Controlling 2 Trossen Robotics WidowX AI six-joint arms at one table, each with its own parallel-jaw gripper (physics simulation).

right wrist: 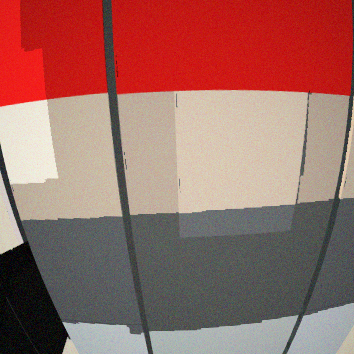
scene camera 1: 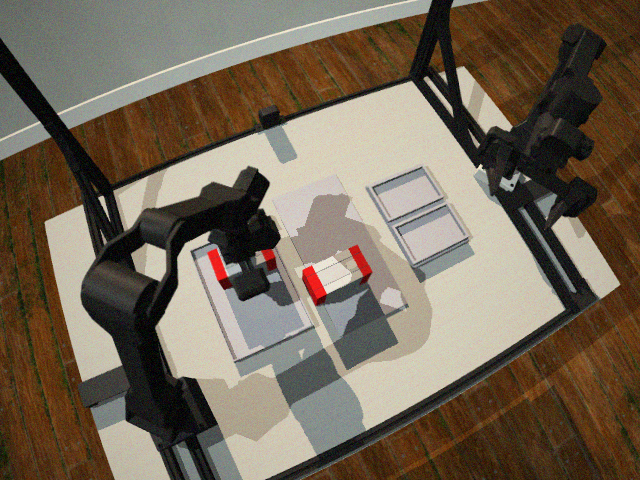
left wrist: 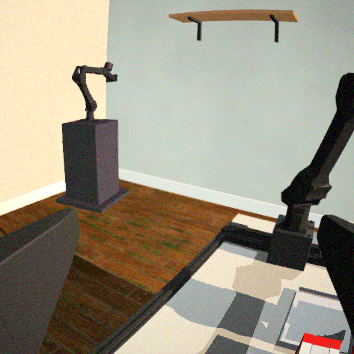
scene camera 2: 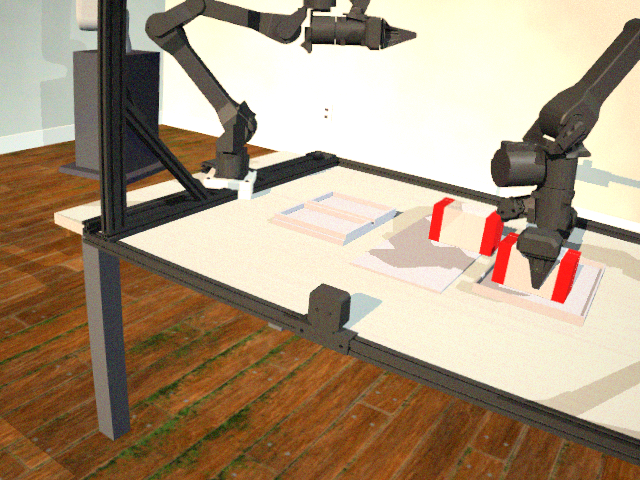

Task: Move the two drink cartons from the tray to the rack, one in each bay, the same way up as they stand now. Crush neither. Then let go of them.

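Places are measured from the left arm's base along level axes (x ahead, y left, z up), in centimetres.
Pixels of known places: left gripper, between the fingertips: (scene camera 1: 520,212) (left wrist: 203,225) (scene camera 2: 413,34); right gripper, between the fingertips: (scene camera 1: 239,267) (scene camera 2: 541,277); left arm's base, origin of its link: (scene camera 2: 230,175); right arm's base, origin of its link: (scene camera 1: 170,413) (left wrist: 294,225).
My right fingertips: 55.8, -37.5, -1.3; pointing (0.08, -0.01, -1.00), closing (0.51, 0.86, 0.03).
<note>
For each thing: its top centre in the pictures, then the offset to it from my right fingertips, as dx, dy, dz. "spot": a spot on its surface instead.
- white carton with red end bands, centre of its top: (right wrist: 226,322) (scene camera 2: 540,247) (scene camera 1: 240,254) -1.3, +0.2, +5.1
- shallow tray, centre of its top: (scene camera 2: 545,272) (scene camera 1: 248,286) (left wrist: 348,323) +2.2, +3.7, -0.7
- second carton, centre of its top: (scene camera 2: 470,208) (scene camera 1: 337,270) -9.1, +17.6, +4.9
- two-bay rack, centre of its top: (scene camera 2: 338,210) (scene camera 1: 418,210) -32.8, +25.1, -0.3
- small black block, a spot on its surface: (scene camera 2: 329,307) (scene camera 1: 264,111) spot: -34.6, -18.7, +1.6
One white carton with red end bands (scene camera 1: 222,268) (scene camera 2: 516,268) (right wrist: 240,150) is in the shallow tray (scene camera 1: 225,330) (scene camera 2: 527,303) (left wrist: 285,330). My right gripper (scene camera 1: 244,250) (scene camera 2: 538,268) is open and low over it. One finger shows beside the carton's long side in scene camera 2; the other is hidden. The second carton (scene camera 1: 336,273) (scene camera 2: 462,227) (left wrist: 321,345) is on the flat slab, apart from the right gripper. The two-bay rack (scene camera 1: 419,212) (scene camera 2: 310,230) holds no carton. My left gripper (scene camera 1: 521,210) (scene camera 2: 413,35) (left wrist: 203,225) is open and raised high, away from the cartons.
The thin flat slab (scene camera 1: 292,214) (scene camera 2: 408,271) lies between the tray and the rack. A small black block (scene camera 1: 269,116) (scene camera 2: 329,307) stands on the table's edge frame. Black frame posts (scene camera 1: 439,46) (scene camera 2: 111,129) rise at the table's side.
</note>
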